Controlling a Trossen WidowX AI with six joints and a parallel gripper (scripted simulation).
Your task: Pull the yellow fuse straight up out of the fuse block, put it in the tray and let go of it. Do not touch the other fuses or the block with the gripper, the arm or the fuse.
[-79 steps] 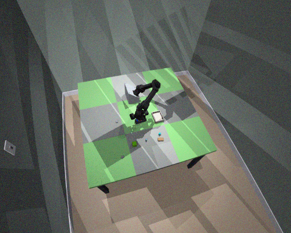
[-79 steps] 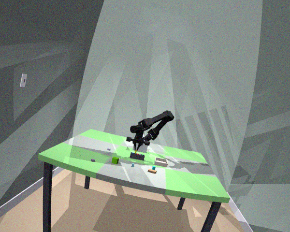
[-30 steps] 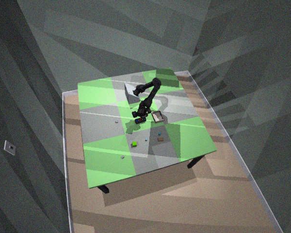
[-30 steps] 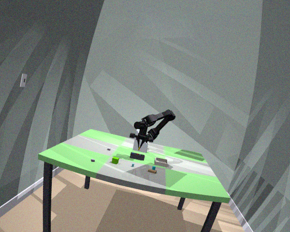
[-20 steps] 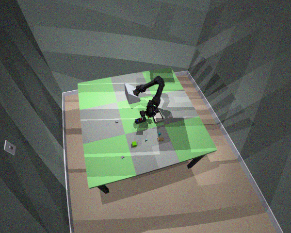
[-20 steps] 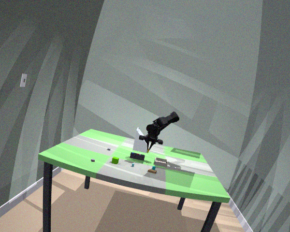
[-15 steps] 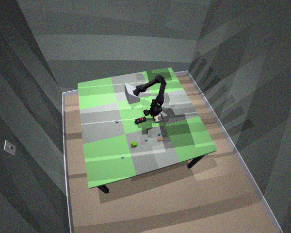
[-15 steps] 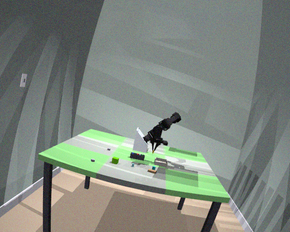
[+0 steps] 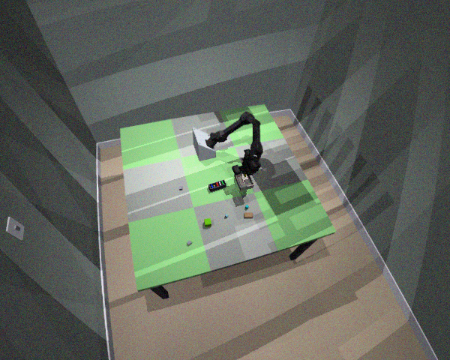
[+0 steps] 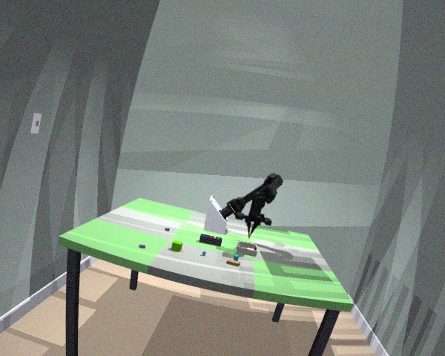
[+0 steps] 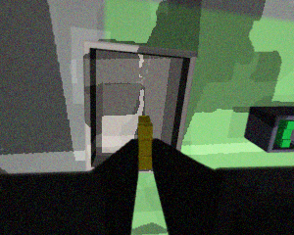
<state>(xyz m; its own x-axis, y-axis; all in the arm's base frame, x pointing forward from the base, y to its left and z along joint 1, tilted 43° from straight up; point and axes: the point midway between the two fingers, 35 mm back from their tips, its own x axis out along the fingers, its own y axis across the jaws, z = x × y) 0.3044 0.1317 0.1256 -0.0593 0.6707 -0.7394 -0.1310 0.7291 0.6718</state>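
Right now my gripper tip is 90 mm above the tray. Also, from my gripper tip: yellow fuse 10 mm below; red fuse 190 mm to the right, 70 mm below, 10 mm ahead; blue fuse 230 mm to the right, 70 mm below, 10 mm ahead.
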